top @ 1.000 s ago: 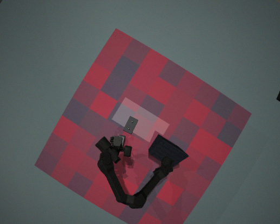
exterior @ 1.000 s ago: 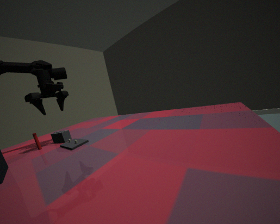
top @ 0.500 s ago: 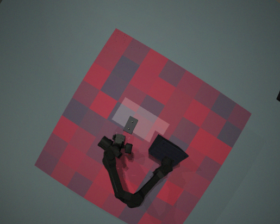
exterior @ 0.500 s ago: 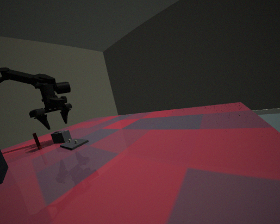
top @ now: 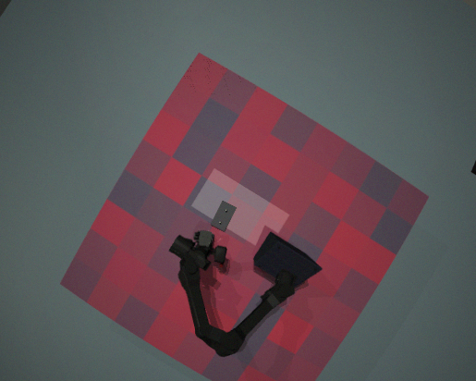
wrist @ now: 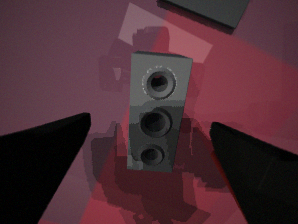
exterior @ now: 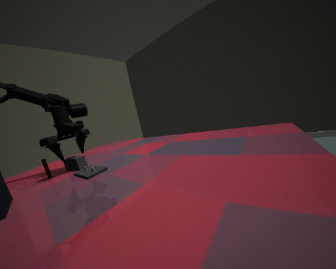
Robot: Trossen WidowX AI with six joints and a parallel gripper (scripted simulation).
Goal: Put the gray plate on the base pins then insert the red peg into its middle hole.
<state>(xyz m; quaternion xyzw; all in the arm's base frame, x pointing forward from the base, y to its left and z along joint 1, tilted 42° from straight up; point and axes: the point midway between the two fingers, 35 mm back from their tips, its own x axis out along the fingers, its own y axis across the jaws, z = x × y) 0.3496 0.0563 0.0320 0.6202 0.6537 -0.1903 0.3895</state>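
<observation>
My gripper tip is 2 cm above the gray plate. The rest, counted from my gripper tip: red peg (10 cm behind, 4 cm to the left, 1 cm below); then dark base (1 cm behind, 14 cm to the right, 4 cm below).
</observation>
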